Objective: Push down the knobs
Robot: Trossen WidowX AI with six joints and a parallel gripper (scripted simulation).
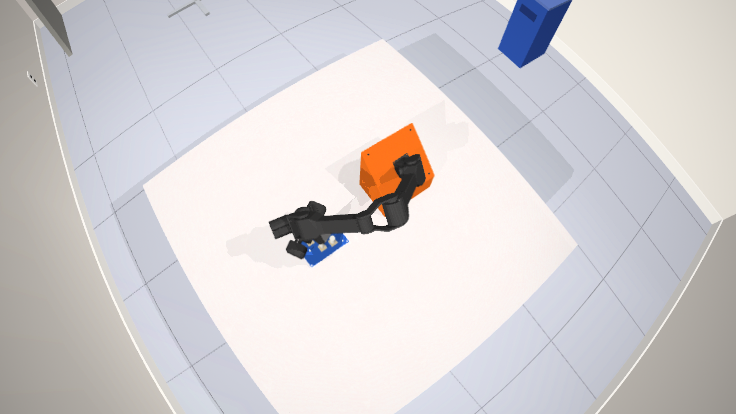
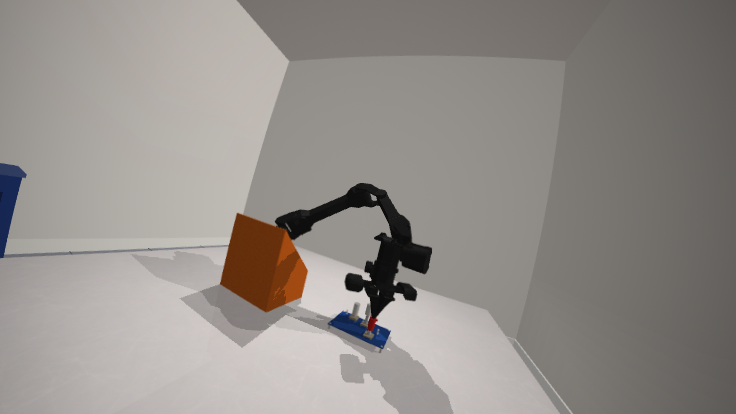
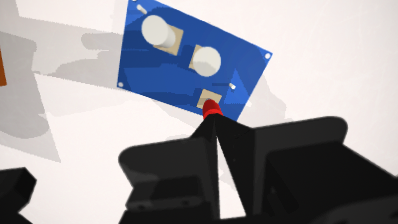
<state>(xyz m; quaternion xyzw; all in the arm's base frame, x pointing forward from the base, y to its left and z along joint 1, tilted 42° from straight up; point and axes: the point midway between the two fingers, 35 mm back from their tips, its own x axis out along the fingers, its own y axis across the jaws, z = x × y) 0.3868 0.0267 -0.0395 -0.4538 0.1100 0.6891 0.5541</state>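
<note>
The red knob is 1 cm below my gripper tip. Round my gripper tip: white knob 6 cm behind, 5 cm to the left, 2 cm below.
</note>
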